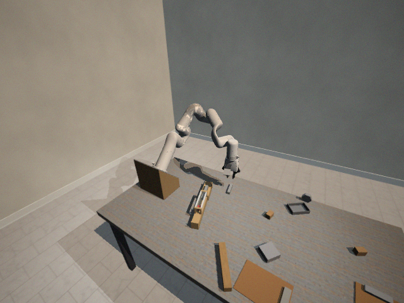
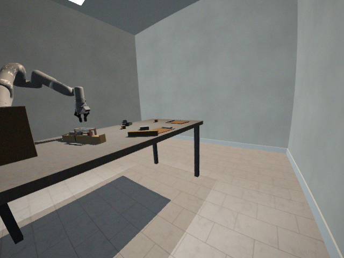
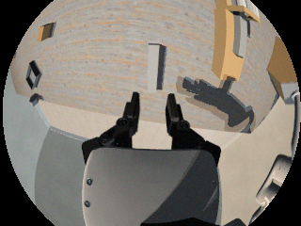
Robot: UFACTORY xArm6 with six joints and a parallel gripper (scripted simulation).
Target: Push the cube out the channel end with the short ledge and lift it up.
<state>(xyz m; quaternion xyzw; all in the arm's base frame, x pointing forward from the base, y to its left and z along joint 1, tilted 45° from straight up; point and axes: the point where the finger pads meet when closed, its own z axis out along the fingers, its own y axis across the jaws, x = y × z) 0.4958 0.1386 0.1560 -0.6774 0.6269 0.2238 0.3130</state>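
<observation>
Now: the pale grey stick 13 cm below my hand. Also, from my hand: red cube (32 cm to the right, 9 cm behind, 8 cm below); then channel (27 cm to the right, 11 cm behind, 8 cm below); then grey tray (49 cm ahead, 13 cm below).
</observation>
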